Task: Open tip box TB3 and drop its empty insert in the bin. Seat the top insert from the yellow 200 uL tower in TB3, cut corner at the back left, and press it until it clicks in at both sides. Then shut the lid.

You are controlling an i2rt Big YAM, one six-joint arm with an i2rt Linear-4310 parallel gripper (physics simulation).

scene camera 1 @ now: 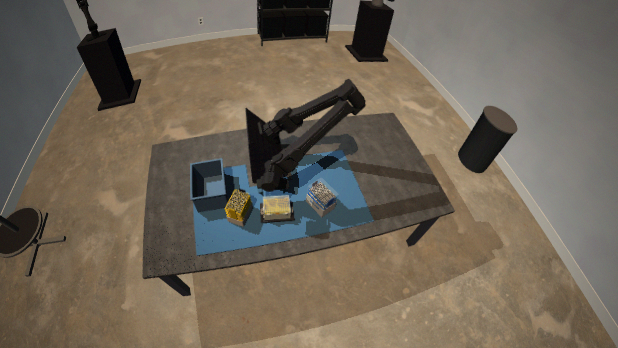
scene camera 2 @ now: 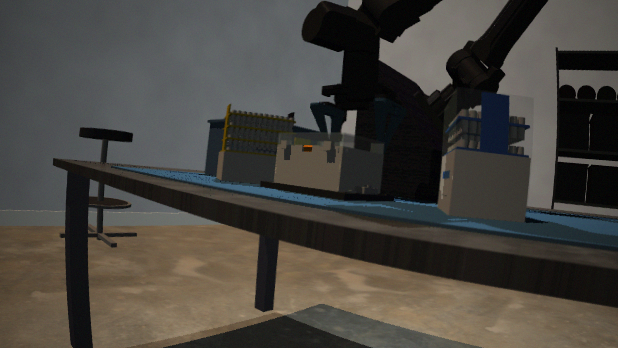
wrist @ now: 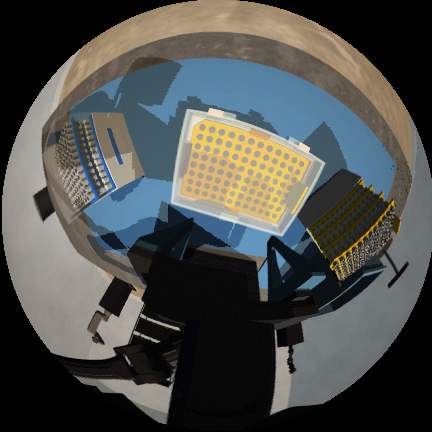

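Observation:
Tip box TB3 (scene camera 1: 277,209) (scene camera 2: 310,167) (wrist: 240,170) has its clear lid down. Through the lid, the wrist view shows a yellow insert with empty holes, its cut corner at the upper left. The yellow tower (scene camera 1: 237,206) (scene camera 2: 257,132) (wrist: 352,225) stands to its left in scene camera 1, with stacked yellow inserts full of tips. The blue bin (scene camera 1: 200,177) (scene camera 2: 214,145) stands behind the tower. My gripper (scene camera 2: 357,131) (wrist: 232,230) is open and empty, pointing down at the arm side of TB3, with its fingertips near lid height. The arm mostly hides it in scene camera 1.
A blue-banded tip tower (scene camera 1: 321,197) (scene camera 2: 485,185) (wrist: 117,150) with a clear cover stands right of TB3 in scene camera 1. A dark base (scene camera 2: 270,186) lies under TB3. The boxes stand on a blue mat (scene camera 1: 220,240) on the dark table (scene camera 1: 170,260).

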